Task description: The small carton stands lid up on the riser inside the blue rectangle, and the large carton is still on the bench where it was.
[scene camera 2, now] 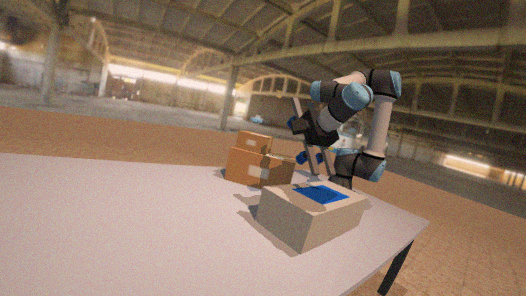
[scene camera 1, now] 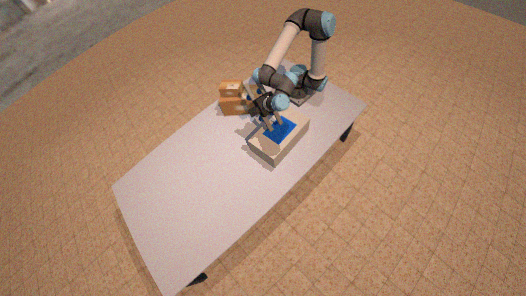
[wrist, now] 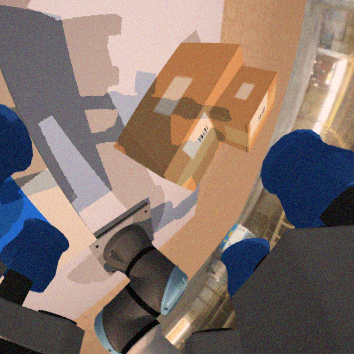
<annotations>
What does the small carton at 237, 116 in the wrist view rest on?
A large carton.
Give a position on a beige riser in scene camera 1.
272, 147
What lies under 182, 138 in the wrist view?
A large carton.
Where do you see my suction head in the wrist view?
At 300, 169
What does the beige riser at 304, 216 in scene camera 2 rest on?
The table.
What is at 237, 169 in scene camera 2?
A large carton.
</annotations>
